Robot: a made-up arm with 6 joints. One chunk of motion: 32 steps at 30 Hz.
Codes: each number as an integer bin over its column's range. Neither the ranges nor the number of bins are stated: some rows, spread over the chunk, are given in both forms.
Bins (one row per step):
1: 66 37 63 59 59 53
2: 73 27 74 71 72 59
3: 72 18 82 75 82 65
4: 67 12 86 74 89 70
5: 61 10 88 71 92 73
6: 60 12 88 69 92 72
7: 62 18 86 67 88 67
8: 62 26 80 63 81 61
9: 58 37 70 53 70 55
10: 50 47 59 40 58 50
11: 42 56 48 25 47 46
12: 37 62 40 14 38 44
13: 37 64 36 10 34 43
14: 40 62 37 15 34 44
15: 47 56 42 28 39 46
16: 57 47 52 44 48 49
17: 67 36 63 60 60 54
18: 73 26 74 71 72 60
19: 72 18 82 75 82 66
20: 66 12 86 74 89 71
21: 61 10 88 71 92 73
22: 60 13 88 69 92 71
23: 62 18 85 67 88 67
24: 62 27 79 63 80 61
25: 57 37 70 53 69 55
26: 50 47 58 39 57 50
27: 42 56 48 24 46 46
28: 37 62 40 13 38 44
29: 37 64 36 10 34 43
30: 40 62 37 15 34 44
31: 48 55 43 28 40 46
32: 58 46 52 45 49 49
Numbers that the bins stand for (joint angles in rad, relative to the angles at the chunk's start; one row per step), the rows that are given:
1: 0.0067 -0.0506 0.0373 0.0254 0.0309 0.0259
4: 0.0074 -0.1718 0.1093 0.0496 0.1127 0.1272
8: 0.0038 -0.1039 0.0905 0.0318 0.0909 0.0735
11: -0.0103 0.0415 -0.0097 -0.0296 -0.0018 -0.0159
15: -0.0068 0.0415 -0.0285 -0.0247 -0.0236 -0.0159
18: 0.0116 -0.1039 0.0717 0.0447 0.0664 0.0676
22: 0.0024 -0.1670 0.1156 0.0415 0.1209 0.1331
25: 0.0003 -0.0506 0.0592 0.0157 0.0582 0.0378
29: -0.0138 0.0803 -0.0473 -0.0538 -0.0373 -0.0337
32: 0.0010 -0.0070 0.0028 0.0027 0.0036 0.0020
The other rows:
2: 0.0116 -0.0991 0.0717 0.0447 0.0664 0.0616
3: 0.0109 -0.1427 0.0968 0.0512 0.0936 0.0974
5: 0.0031 -0.1815 0.1156 0.0447 0.1209 0.1451
6: 0.0024 -0.1718 0.1156 0.0415 0.1209 0.1391
7: 0.0038 -0.1427 0.1093 0.0383 0.1100 0.1093
9: 0.0010 -0.0506 0.0592 0.0157 0.0609 0.0378
10: -0.0046 -0.0021 0.0247 -0.0054 0.0282 0.0080
12: -0.0138 0.0706 -0.0347 -0.0474 -0.0264 -0.0278
13: -0.0138 0.0803 -0.0473 -0.0538 -0.0373 -0.0337
14: -0.0117 0.0706 -0.0441 -0.0458 -0.0373 -0.0278
16: 0.0003 -0.0021 0.0028 0.0011 0.0009 0.0020
17: 0.0074 -0.0555 0.0373 0.0270 0.0336 0.0318
19: 0.0109 -0.1427 0.0968 0.0512 0.0936 0.1033
20: 0.0067 -0.1718 0.1093 0.0496 0.1127 0.1331
21: 0.0031 -0.1815 0.1156 0.0447 0.1209 0.1451
23: 0.0038 -0.1427 0.1062 0.0383 0.1100 0.1093
24: 0.0038 -0.0991 0.0874 0.0318 0.0882 0.0735
26: -0.0046 -0.0021 0.0216 -0.0070 0.0255 0.0080
27: -0.0103 0.0415 -0.0097 -0.0312 -0.0045 -0.0159
28: -0.0138 0.0706 -0.0347 -0.0490 -0.0264 -0.0278
30: -0.0117 0.0706 -0.0441 -0.0458 -0.0373 -0.0278
31: -0.0061 0.0367 -0.0254 -0.0247 -0.0209 -0.0159

